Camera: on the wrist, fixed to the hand. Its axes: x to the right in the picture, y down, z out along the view.
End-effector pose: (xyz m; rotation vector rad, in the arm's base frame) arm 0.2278 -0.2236 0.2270 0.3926 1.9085 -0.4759
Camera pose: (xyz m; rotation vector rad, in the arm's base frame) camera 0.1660 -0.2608 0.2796 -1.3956 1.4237 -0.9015
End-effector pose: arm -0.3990 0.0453 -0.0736 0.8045 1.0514 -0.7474
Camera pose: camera -0.4876 0.0557 -0.0752 -0.7020 1.1533 -1.7121
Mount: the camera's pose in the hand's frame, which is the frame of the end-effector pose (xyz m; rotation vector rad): -0.0280 -0.0694 -0.0486 -0.4529 -0.5164 -1.4647
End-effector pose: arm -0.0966 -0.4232 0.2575 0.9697 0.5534 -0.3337
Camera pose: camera -0.1685 -0.4182 0.2048 -0.1390 0.7325 -1.6251
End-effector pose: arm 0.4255 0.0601 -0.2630 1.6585 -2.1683 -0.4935
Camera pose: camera 0.5142 0.0674 -0.2563 -2.5378 0.4644 1.6227
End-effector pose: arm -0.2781 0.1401 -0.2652 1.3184 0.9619 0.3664
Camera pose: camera -0.3510 0.1331 -0.3162 0.0561 1.0567 -0.8094
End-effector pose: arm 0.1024 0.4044 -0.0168 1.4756 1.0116 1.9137
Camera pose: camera 0.0605 0.4117 -0.0952 0.5122 0.8709 0.5674
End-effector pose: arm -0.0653 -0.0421 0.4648 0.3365 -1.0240 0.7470
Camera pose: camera 0.0061 -0.0745 0.4222 0.7574 -1.0698 -0.9191
